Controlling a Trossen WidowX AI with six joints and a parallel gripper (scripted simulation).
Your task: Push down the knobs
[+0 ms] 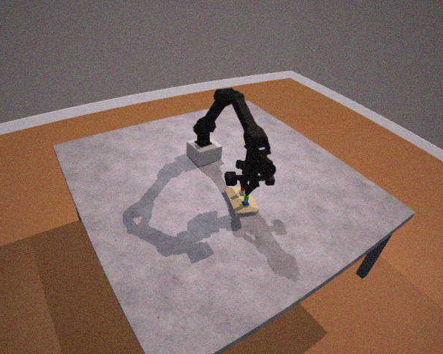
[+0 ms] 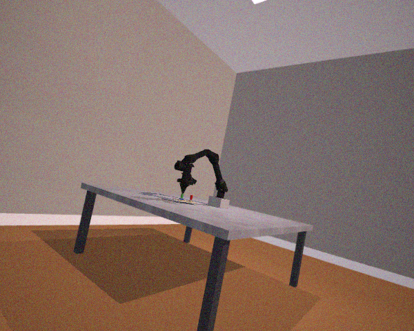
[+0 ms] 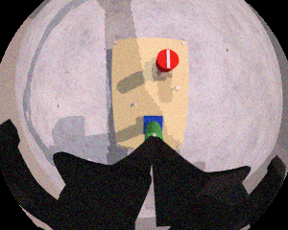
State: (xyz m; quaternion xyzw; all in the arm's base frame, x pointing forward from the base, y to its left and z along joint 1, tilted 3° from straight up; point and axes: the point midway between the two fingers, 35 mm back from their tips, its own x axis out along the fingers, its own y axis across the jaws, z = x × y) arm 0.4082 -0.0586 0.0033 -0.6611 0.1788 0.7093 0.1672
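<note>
Now: gripper tip 2 cm above the green knob. The rest, counted from my gripper tip: red knob 6 cm behind, 3 cm to the left, 1 cm below.
</note>
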